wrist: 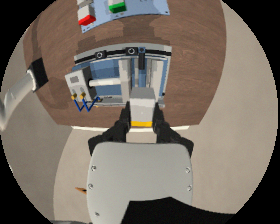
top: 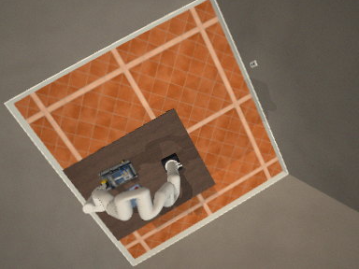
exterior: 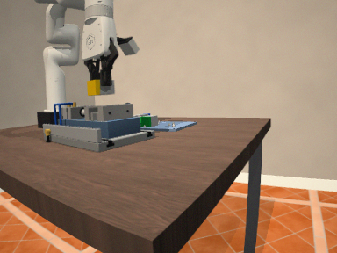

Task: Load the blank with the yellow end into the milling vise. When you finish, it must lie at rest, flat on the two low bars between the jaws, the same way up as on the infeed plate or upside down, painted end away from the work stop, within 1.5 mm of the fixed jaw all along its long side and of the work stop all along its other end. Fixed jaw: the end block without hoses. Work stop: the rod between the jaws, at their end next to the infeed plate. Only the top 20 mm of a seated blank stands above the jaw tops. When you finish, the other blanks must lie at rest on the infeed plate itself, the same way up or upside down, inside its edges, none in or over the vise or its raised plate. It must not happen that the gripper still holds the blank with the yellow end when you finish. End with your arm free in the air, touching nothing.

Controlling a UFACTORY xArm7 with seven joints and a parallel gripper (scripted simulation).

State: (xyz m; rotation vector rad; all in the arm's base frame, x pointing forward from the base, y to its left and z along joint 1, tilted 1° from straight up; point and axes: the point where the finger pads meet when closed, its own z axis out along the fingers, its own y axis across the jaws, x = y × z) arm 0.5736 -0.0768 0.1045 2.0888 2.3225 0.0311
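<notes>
Now: the grey jaw block 90 mm below my hand, 30 mm to the left of it and 20 mm ahead of it. Round my hand: yellow-ended blank (20 mm below); then green-ended blank (240 mm to the left, 140 mm below, 90 mm behind); then milling vise (120 mm below, 80 mm behind, 20 mm to the left).
</notes>
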